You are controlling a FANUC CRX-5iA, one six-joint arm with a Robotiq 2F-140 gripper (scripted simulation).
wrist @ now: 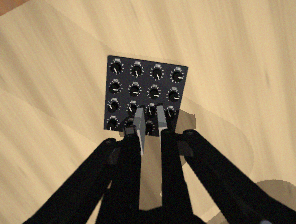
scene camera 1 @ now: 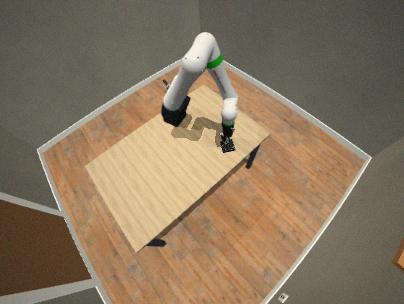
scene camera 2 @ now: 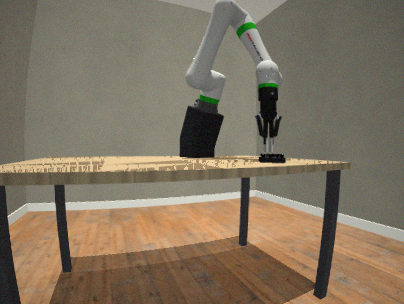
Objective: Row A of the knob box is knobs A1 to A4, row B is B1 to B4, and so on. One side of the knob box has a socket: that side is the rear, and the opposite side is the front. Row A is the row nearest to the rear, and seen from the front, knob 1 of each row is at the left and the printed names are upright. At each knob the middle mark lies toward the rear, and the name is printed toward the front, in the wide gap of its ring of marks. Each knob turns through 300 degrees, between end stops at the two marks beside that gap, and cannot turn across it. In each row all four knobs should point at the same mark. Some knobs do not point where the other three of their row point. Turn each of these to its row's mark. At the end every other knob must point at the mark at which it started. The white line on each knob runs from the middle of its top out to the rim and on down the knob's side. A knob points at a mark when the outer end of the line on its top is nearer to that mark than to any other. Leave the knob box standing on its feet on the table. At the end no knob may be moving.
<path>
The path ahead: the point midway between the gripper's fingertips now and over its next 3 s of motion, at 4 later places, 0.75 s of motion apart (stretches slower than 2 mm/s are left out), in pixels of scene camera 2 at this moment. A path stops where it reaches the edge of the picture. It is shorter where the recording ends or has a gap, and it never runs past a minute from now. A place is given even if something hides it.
My gripper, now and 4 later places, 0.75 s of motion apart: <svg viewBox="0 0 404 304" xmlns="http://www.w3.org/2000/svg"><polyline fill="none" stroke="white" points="268,151 267,146 266,144 264,143 264,148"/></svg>
</path>
